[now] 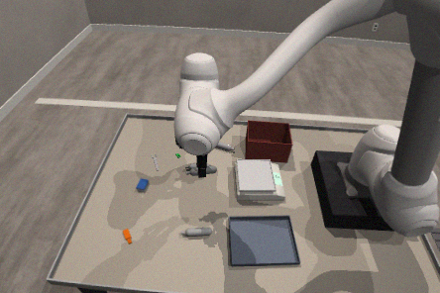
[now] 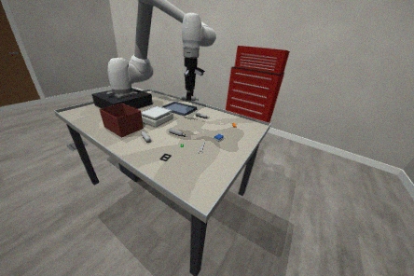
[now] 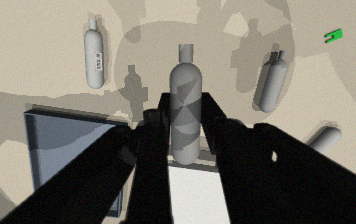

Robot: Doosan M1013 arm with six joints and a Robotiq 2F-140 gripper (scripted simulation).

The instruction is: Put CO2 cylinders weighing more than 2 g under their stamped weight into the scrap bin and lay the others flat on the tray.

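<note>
The scale plate is 220 mm behind my hand, 100 mm to the right of it and 150 mm below it. Round my hand: grey CO2 cylinder (60 mm ahead, 160 mm to the right, 200 mm below); then white scale (230 mm behind, 100 mm to the right, 170 mm below); then blue block (260 mm ahead, 50 mm to the right, 190 mm below).
</note>
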